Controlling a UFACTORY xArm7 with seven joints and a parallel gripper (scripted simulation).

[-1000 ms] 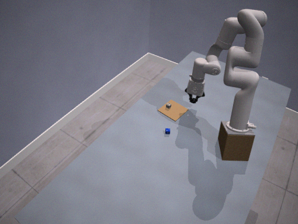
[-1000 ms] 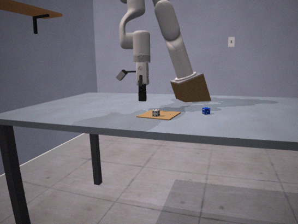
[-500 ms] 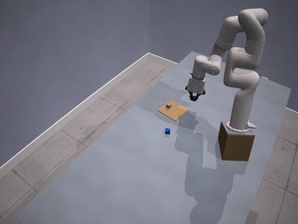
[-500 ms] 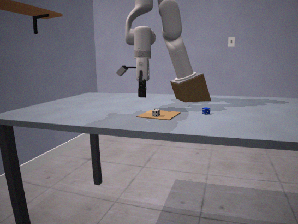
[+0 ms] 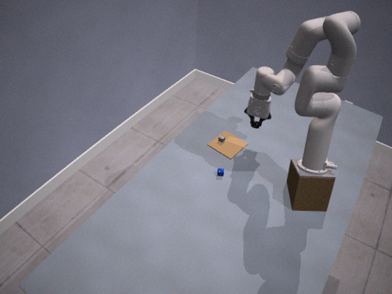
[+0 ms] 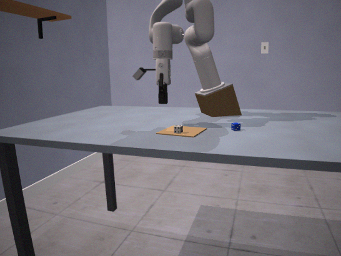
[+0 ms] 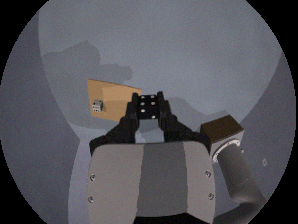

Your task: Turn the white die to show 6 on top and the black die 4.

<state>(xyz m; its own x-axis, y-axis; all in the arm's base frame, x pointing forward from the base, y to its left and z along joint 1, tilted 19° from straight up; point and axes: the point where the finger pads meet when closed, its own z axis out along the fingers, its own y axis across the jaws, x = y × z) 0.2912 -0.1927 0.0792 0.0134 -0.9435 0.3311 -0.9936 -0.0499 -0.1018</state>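
Now: hand 8 cm short of the blue die, 28 cm to the right of it and 10 cm above it. The rest, counted from my hand: white die (14 cm ahead, 7 cm to the left, 10 cm below); then black die (1 cm below); then mat (10 cm ahead, 8 cm to the left, 11 cm below).
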